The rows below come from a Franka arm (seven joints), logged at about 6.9 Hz.
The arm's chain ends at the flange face. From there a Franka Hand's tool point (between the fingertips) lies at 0.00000 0.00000 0.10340 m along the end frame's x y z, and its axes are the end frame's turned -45 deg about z.
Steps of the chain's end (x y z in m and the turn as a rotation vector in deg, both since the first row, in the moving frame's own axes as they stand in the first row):
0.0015 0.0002 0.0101 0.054 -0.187 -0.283
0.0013 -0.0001 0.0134 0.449 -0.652 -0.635
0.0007 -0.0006 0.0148 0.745 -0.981 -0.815
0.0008 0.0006 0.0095 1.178 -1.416 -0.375
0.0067 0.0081 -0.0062 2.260 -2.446 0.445
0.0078 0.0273 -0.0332 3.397 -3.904 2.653
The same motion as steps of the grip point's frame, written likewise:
0.0007 0.0009 0.0101 0.170 -0.094 -0.283
0.0007 -0.0006 0.0134 0.779 -0.144 -0.635
0.0006 -0.0021 0.0148 1.220 -0.167 -0.815
-0.0002 -0.0023 0.0094 1.834 -0.168 -0.375
-0.0012 0.0045 -0.0064 3.328 -0.132 0.445
-0.0142 0.0155 -0.0336 5.163 -0.359 2.653

